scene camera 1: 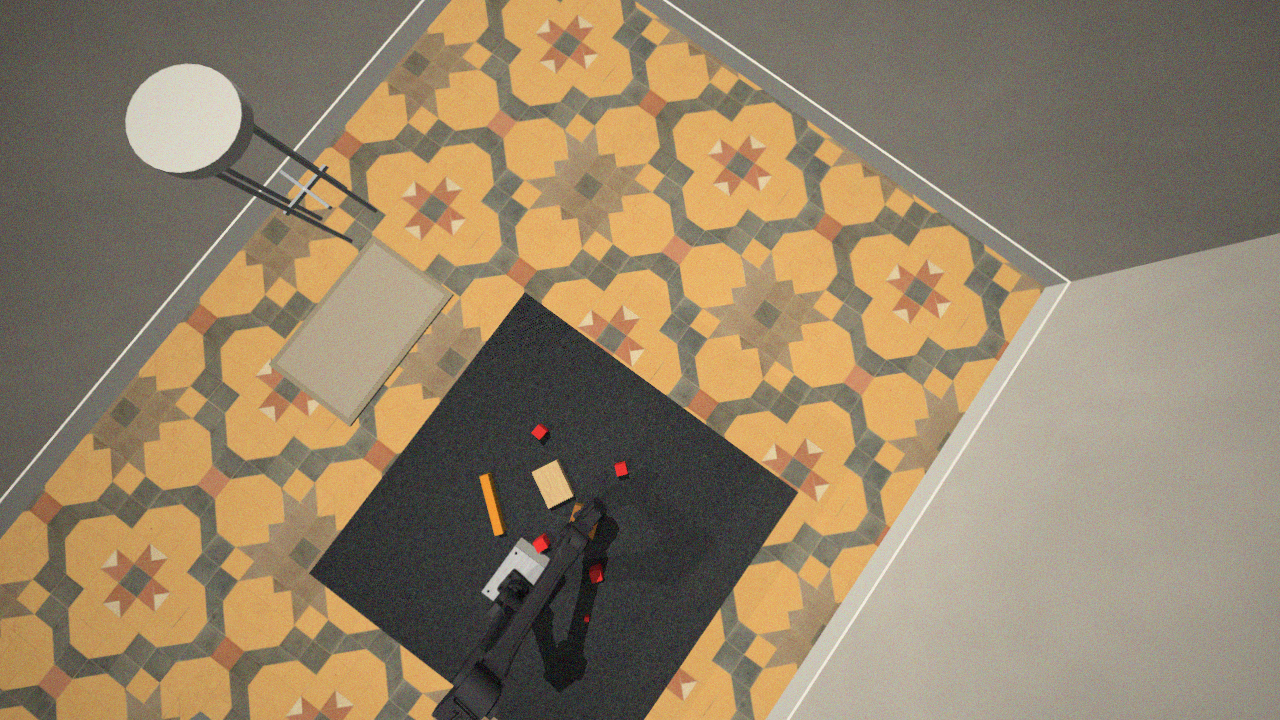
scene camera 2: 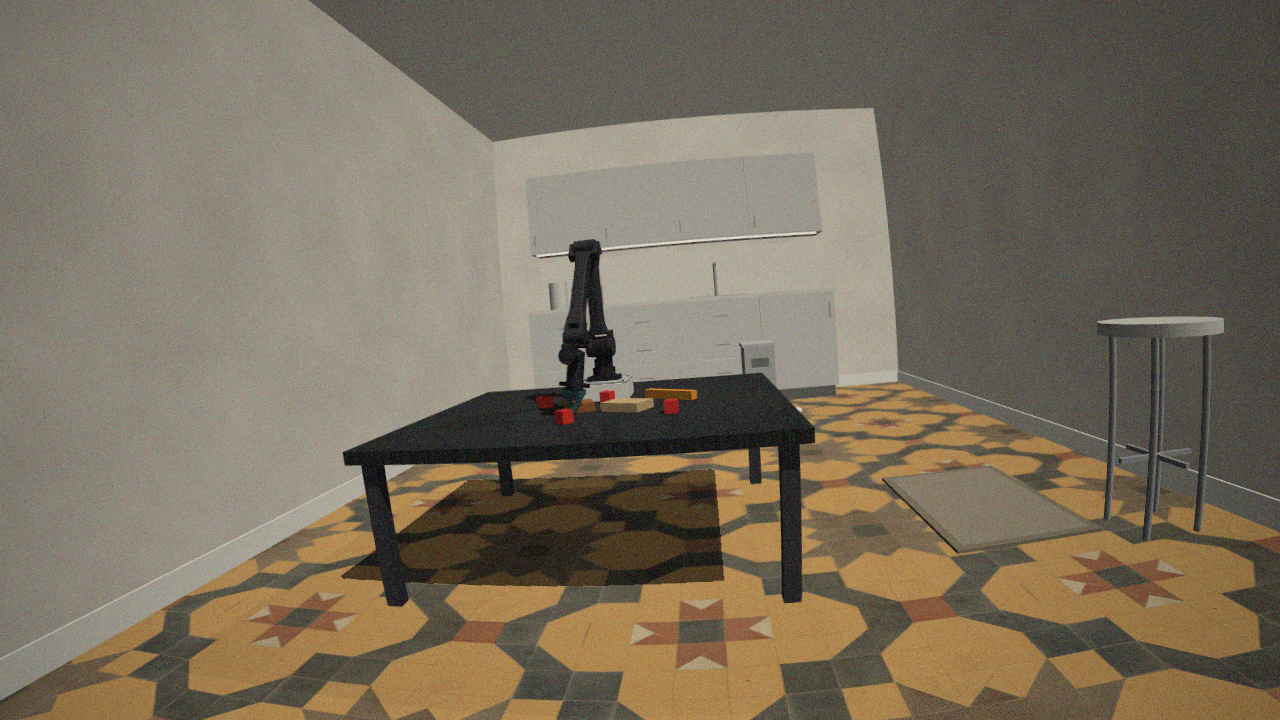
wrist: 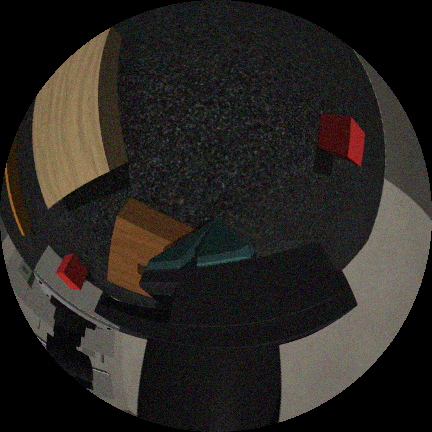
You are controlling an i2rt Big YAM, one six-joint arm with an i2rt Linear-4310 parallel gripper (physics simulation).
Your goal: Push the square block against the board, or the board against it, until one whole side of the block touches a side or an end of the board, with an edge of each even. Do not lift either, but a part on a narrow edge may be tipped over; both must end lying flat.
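Pixels of known places: gripper, fingertip midpoint: (scene camera 2: 573,412) (wrist: 218,222); arm's base, link origin: (scene camera 1: 518,588) (scene camera 2: 605,379) (wrist: 71,311).
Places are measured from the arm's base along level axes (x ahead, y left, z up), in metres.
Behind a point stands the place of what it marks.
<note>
The pale wood board (scene camera 1: 552,483) {x 0.329, y 0.154, z -0.040 m} (scene camera 2: 626,405) {x 0.386, y 0.163, z -0.047 m} (wrist: 72,120) lies flat on the black table. The brown square block (scene camera 1: 576,513) (scene camera 2: 587,406) {x 0.338, y 0.018, z -0.051 m} (wrist: 130,255) {x 0.305, y 0.010, z -0.039 m} lies close by, off one corner of the board, with a gap between them and turned at an angle to it. My gripper (scene camera 2: 577,399) {x 0.377, y -0.022, z -0.064 m} (wrist: 218,222) {x 0.377, y -0.022, z -0.064 m} is shut and empty, its teal fingertips low beside the block on the side away from the board. The fingers cover part of the block in the wrist view, and the arm covers part of it in scene camera 1. Whether the fingertips touch it I cannot tell.
An orange bar (scene camera 1: 491,505) {x 0.126, y 0.268, z -0.038 m} (scene camera 2: 670,394) {x 0.148, y 0.273, z -0.052 m} lies beyond the board. Red cubes stand around: one (scene camera 1: 538,431) {x 0.438, y 0.319, z -0.029 m} (scene camera 2: 670,406) {x 0.457, y 0.316, z -0.046 m} past the board, one (scene camera 1: 621,469) {x 0.536, y -0.002, z -0.029 m} (scene camera 2: 563,416) {x 0.560, y 0.005, z -0.044 m} (wrist: 335,136) {x 0.515, y 0.006, z -0.046 m}, one (scene camera 1: 540,542) {x 0.151, y 0.046, z -0.029 m} (wrist: 73,271) {x 0.163, y 0.037, z -0.045 m} by the arm's base plate (scene camera 1: 505,565) {x 0.028, y 0.088, z 0.001 m}, and one (scene camera 1: 597,573) {x 0.205, y -0.181, z -0.029 m} in the arm's shadow.
</note>
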